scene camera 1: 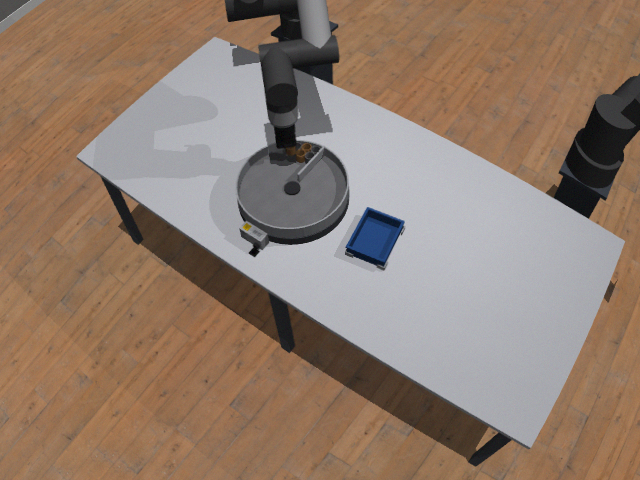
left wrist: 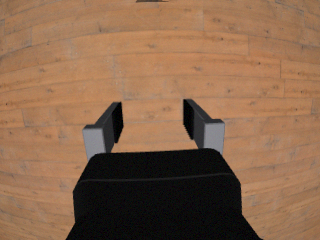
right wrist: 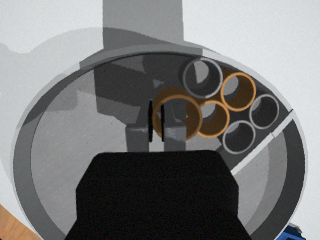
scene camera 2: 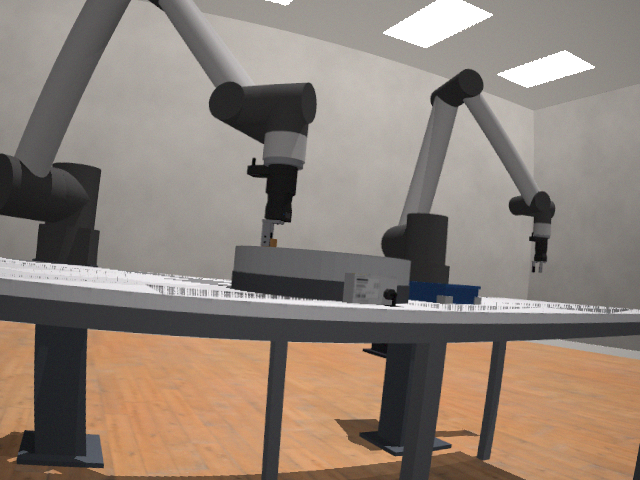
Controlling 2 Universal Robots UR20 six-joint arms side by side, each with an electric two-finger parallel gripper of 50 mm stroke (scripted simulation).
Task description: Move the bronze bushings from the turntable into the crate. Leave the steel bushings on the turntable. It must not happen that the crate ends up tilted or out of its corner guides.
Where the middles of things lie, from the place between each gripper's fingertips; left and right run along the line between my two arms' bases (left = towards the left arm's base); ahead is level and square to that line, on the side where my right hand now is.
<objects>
I see my right gripper (scene camera 2: pixel 266 246) 10 cm short of the blue crate (scene camera 1: pixel 375 231), 47 cm to the right of it and 10 cm above it.
</objects>
